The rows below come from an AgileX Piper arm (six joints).
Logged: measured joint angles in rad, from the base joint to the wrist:
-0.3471 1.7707 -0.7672 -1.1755 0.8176 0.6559
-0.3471 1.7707 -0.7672 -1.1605 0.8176 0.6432
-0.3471 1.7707 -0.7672 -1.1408 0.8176 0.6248
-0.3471 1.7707 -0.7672 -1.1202 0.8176 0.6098
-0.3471 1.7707 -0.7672 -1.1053 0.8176 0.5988
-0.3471 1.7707 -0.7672 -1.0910 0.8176 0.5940
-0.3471 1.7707 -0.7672 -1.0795 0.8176 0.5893
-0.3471 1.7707 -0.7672 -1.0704 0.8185 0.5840
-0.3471 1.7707 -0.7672 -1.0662 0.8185 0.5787
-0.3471 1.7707 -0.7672 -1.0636 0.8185 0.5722
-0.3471 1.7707 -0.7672 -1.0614 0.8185 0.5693
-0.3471 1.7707 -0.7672 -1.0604 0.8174 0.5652
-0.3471 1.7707 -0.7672 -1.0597 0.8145 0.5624
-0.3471 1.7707 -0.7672 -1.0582 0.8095 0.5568
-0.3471 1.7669 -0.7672 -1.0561 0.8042 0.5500
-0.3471 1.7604 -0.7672 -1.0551 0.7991 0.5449
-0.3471 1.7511 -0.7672 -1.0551 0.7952 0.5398
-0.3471 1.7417 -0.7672 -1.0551 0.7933 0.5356
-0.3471 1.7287 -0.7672 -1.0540 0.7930 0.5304
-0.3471 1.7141 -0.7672 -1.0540 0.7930 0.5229
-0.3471 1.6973 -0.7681 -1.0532 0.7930 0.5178
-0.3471 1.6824 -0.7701 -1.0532 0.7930 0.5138
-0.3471 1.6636 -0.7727 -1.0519 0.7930 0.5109
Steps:
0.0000 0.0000 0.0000 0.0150 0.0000 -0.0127
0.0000 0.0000 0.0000 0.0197 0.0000 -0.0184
0.0000 0.0000 0.0000 0.0206 0.0000 -0.0150
0.0000 0.0000 0.0000 0.0149 0.0000 -0.0110
0.0000 0.0000 0.0000 0.0143 0.0000 -0.0048
0.0000 0.0000 0.0000 0.0115 0.0000 -0.0047
0.0000 0.0000 0.0000 0.0091 0.0009 -0.0053
0.0000 0.0000 0.0000 0.0042 0.0000 -0.0053
0.0000 0.0000 0.0000 0.0026 0.0000 -0.0065
0.0000 0.0000 0.0000 0.0022 0.0000 -0.0029
0.0000 0.0000 0.0000 0.0010 -0.0011 -0.0041
0.0000 0.0000 0.0000 0.0007 -0.0029 -0.0028
0.0000 0.0000 0.0000 0.0015 -0.0050 -0.0056
0.0000 -0.0038 0.0000 0.0021 -0.0053 -0.0068
0.0000 -0.0065 0.0000 0.0010 -0.0051 -0.0051
0.0000 -0.0093 0.0000 0.0000 -0.0039 -0.0051
0.0000 -0.0094 0.0000 0.0000 -0.0019 -0.0042
0.0000 -0.0130 0.0000 0.0011 -0.0003 -0.0052
0.0000 -0.0146 0.0000 0.0000 0.0000 -0.0075
0.0000 -0.0168 -0.0009 0.0008 0.0000 -0.0051
0.0000 -0.0149 -0.0020 0.0000 0.0000 -0.0040
0.0000 -0.0188 -0.0026 0.0013 0.0000 -0.0029

